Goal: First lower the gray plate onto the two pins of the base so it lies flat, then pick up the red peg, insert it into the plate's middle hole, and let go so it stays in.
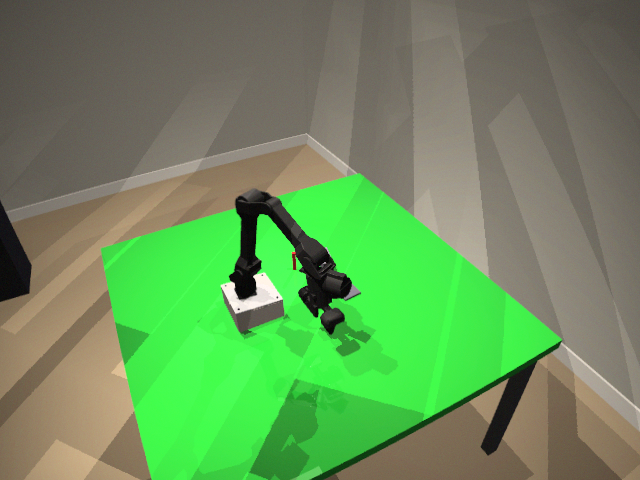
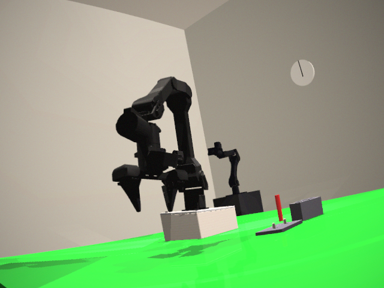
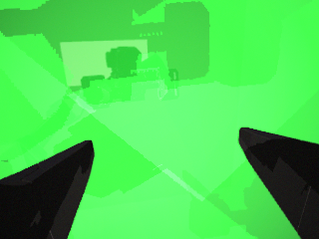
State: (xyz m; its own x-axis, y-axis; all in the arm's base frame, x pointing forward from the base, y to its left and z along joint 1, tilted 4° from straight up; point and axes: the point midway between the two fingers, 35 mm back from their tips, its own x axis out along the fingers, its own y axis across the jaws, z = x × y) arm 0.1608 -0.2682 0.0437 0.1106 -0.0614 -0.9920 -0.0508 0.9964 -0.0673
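Right now my gripper tip is 180 mm short of the gray plate, 360 mm to the right of it and 60 mm above it. Round my gripper tip: base 180 mm ahead, 210 mm to the left, 90 mm below; red peg 60 mm ahead, 400 mm to the left, 60 mm below.
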